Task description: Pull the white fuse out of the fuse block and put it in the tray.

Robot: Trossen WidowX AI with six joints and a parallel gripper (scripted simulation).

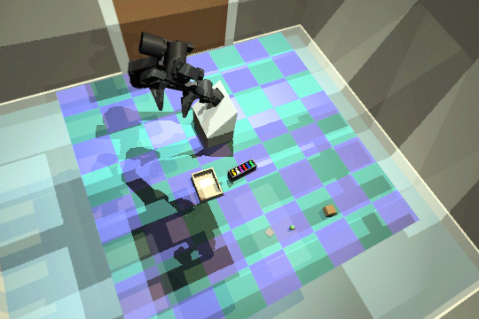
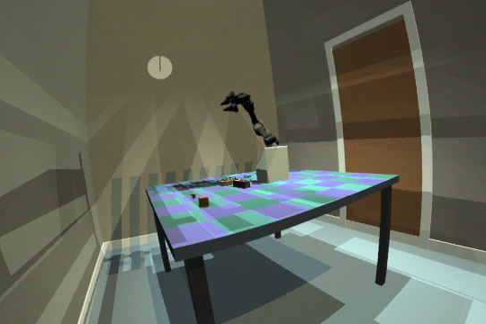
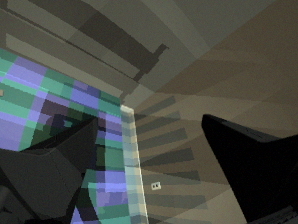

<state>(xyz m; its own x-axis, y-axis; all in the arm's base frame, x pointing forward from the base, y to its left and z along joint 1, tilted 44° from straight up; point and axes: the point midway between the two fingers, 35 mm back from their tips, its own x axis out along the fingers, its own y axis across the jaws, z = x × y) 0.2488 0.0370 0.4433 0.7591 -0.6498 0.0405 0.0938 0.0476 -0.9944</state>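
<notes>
Right now my gripper tip is 6 cm short of the white fuse, 24 cm to the right of it and 53 cm above it. Round my gripper tip: cream tray: 5 cm ahead, 9 cm to the left, 55 cm below; then green piece: 40 cm ahead, 31 cm to the left, 54 cm below.
</notes>
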